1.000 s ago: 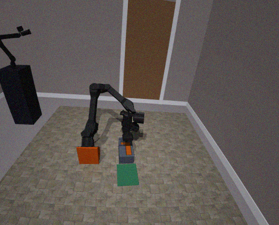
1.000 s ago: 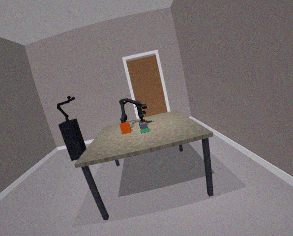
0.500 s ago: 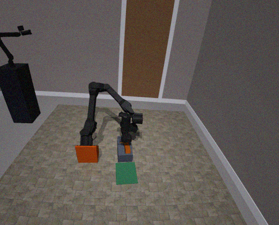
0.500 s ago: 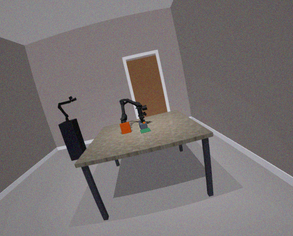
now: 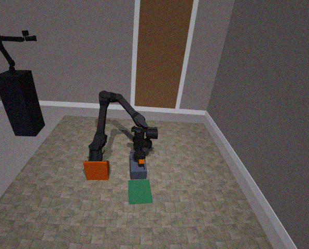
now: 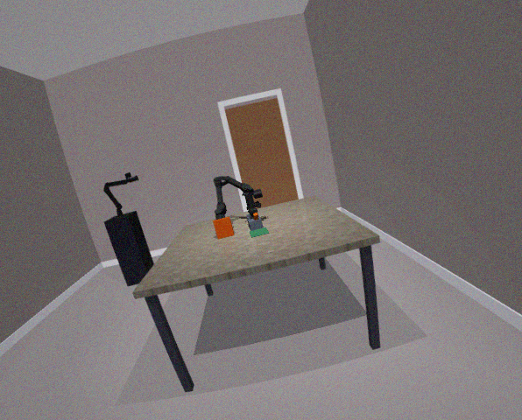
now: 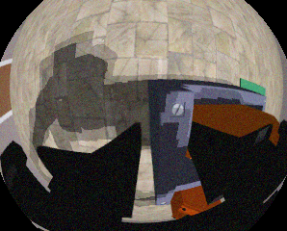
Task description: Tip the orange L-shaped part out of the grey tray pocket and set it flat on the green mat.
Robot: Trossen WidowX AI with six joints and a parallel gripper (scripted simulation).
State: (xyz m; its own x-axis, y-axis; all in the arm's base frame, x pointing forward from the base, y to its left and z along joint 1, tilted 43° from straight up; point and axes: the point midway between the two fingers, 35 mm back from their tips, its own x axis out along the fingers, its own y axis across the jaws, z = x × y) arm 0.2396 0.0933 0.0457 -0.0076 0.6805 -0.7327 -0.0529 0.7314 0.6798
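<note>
My gripper tip is 5 cm to the left of the orange L-shaped part and 1 cm below it. Also, from my gripper tip: green mat: 22 cm to the right, 5 cm below.
</note>
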